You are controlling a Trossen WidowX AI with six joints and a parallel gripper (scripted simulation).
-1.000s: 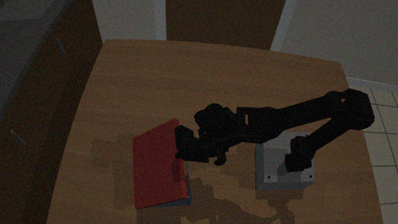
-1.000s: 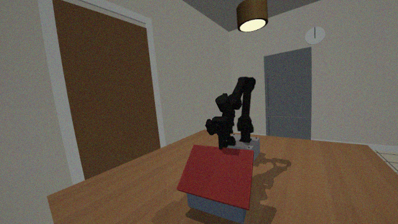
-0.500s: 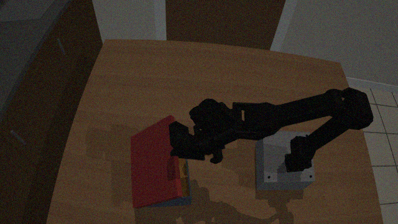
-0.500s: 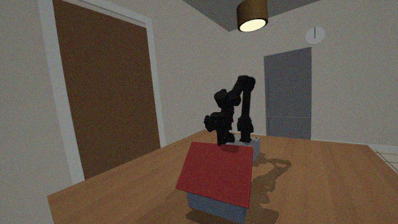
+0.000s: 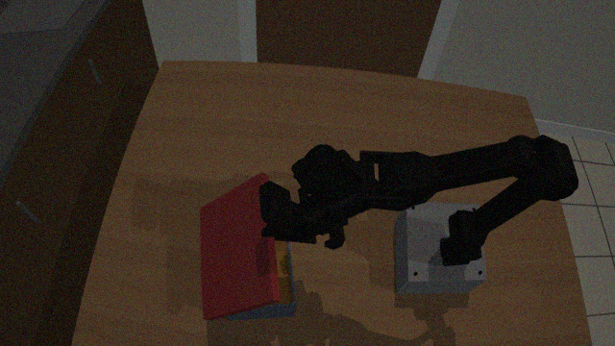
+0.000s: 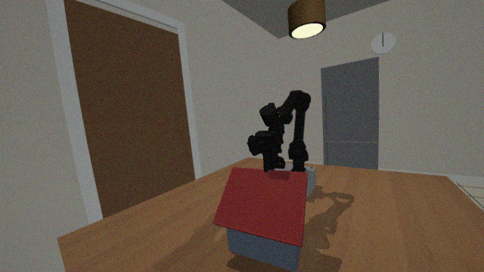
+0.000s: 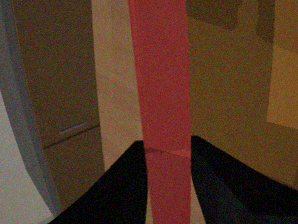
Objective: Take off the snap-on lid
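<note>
Now: the red lid 60 mm ahead of my gripper tip, 10 mm to the left of it and 50 mm below it. Round my gripper tip: blue-grey storage box: 30 mm ahead, 170 mm below.
</note>
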